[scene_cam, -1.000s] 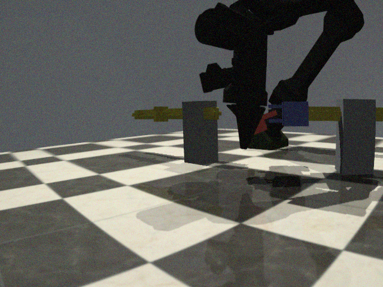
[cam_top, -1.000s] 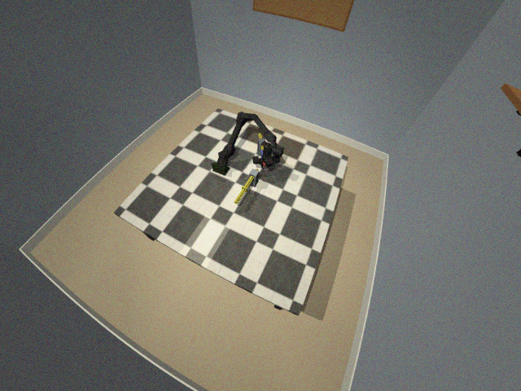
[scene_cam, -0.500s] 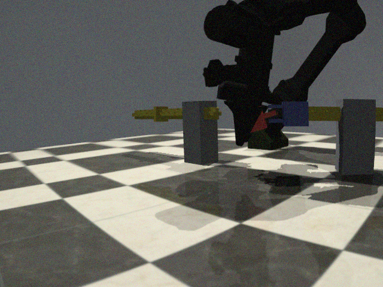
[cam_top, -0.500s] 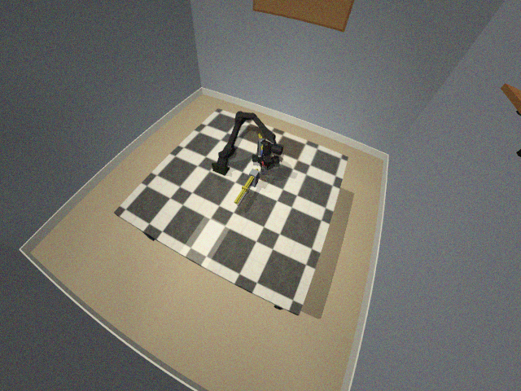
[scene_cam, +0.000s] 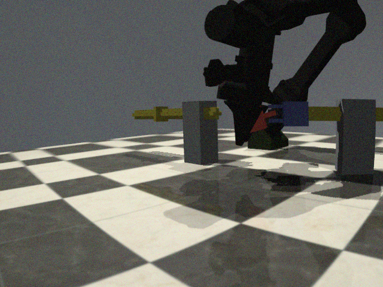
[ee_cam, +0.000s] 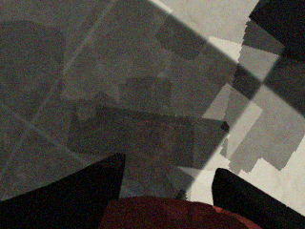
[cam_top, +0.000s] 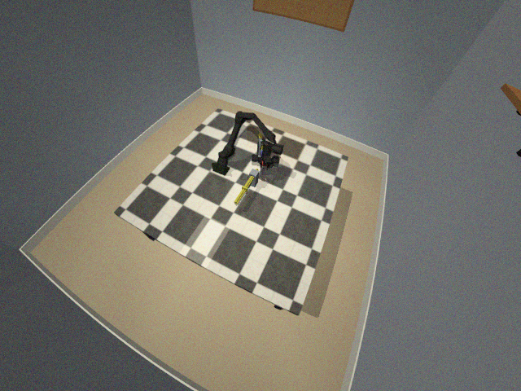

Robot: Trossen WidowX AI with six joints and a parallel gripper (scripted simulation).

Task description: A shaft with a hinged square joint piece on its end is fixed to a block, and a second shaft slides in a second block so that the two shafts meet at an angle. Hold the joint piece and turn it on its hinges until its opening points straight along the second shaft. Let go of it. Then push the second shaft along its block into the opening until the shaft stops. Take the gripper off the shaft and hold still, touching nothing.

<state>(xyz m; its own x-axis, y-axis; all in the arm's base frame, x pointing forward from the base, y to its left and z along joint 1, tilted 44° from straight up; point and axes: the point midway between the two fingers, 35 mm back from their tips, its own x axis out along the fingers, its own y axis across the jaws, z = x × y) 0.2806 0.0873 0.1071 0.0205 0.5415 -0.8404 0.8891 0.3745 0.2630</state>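
The red joint piece is 10 mm behind my gripper tip, 20 mm to the left of it and 40 mm above it.
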